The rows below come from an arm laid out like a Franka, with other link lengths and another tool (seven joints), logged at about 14 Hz.
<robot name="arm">
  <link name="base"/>
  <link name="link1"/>
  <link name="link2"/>
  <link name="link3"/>
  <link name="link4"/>
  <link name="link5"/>
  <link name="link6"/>
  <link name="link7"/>
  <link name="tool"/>
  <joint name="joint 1" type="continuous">
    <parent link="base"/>
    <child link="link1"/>
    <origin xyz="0 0 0.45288"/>
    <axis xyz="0 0 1"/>
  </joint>
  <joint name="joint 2" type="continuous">
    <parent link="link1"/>
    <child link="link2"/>
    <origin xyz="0 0 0"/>
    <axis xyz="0 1 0"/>
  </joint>
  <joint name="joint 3" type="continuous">
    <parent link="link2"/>
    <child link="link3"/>
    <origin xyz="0 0 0.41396"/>
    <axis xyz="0 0 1"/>
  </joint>
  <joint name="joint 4" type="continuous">
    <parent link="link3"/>
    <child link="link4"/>
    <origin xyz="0.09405 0 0"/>
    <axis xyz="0 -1 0"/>
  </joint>
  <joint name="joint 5" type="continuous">
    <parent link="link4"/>
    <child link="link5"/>
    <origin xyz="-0.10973 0 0.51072"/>
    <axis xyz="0 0 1"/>
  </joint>
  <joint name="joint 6" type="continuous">
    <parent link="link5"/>
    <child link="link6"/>
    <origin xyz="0 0 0"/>
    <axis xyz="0 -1 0"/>
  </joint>
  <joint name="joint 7" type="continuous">
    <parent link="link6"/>
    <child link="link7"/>
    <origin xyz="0.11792 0 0"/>
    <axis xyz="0 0 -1"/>
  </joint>
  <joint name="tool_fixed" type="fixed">
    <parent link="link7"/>
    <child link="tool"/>
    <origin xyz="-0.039 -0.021 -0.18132" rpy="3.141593 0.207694 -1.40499"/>
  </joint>
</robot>
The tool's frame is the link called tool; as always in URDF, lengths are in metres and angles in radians. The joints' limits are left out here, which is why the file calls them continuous.
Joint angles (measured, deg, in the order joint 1, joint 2, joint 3, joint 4, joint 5, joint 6, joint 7), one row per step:
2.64, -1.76, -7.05, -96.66, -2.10, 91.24, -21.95
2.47, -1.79, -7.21, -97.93, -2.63, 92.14, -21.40
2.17, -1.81, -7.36, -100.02, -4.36, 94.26, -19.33
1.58, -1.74, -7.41, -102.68, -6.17, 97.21, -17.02
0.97, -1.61, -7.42, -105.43, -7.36, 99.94, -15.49
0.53, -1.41, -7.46, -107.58, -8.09, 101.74, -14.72
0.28, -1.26, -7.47, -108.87, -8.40, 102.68, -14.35
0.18, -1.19, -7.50, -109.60, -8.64, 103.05, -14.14
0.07, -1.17, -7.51, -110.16, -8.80, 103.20, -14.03
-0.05, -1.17, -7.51, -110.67, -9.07, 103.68, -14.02
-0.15, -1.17, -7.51, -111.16, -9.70, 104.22, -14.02
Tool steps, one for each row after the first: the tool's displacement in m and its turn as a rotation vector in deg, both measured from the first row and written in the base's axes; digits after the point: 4 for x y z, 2 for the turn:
-0.0009, -0.0051, -0.0113, -0.52, 0.36, -0.79
-0.0014, -0.0144, -0.0287, -2.36, 0.36, -2.96
-0.0016, -0.0255, -0.0520, -4.28, 0.13, -5.34
-0.0032, -0.0345, -0.0777, -5.49, 0.25, -6.91
-0.0058, -0.0408, -0.0995, -6.18, 0.80, -7.70
-0.0081, -0.0439, -0.1132, -6.46, 1.29, -8.08
-0.0101, -0.0455, -0.1209, -6.67, 1.72, -8.27
-0.0122, -0.0469, -0.1266, -6.80, 2.15, -8.40
-0.0131, -0.0488, -0.1310, -7.03, 2.20, -8.37
-0.0137, -0.0513, -0.1348, -7.60, 2.17, -8.18

